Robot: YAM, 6 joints.
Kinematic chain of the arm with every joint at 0, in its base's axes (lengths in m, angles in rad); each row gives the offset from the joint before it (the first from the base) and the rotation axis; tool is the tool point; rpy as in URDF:
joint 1: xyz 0 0 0.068 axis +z
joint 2: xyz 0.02 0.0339 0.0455 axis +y
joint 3: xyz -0.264 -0.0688 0 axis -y
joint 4: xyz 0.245 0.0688 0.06 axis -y
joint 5: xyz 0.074 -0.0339 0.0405 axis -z
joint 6: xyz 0.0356 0 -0.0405 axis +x
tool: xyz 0 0 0 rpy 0 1.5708 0
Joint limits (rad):
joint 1: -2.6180..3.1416
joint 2: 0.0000..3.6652
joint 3: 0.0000..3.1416
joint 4: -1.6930..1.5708
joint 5: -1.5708..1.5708
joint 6: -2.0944..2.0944
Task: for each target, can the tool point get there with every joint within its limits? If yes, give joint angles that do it. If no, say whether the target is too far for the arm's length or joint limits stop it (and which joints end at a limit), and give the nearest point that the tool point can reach.
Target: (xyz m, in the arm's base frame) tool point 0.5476 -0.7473 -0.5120
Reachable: no: too far | nearest point 0.3199 -0.4365 -0.2315 | short by 0.477 m
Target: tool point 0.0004 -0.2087 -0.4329
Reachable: no: joint limits stop it (at a limit: joint 2) | nearest point 0.0004 -0.2139 -0.3787 | short by 0.054 m
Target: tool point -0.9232 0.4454 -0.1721
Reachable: no: too far | nearest point -0.5602 0.2703 -0.0576 | short by 0.419 m
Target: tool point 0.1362 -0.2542 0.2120
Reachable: yes | joints -1.1673 1.5448 0.5082 1.1883 -0.7972 -1.4397
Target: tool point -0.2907 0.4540 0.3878
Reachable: yes | joints 2.1811 2.6478 2.6291 1.1850 0.6659 1.1749
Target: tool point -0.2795 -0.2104 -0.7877
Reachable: no: too far | nearest point -0.2364 -0.1779 -0.3772 | short by 0.414 m
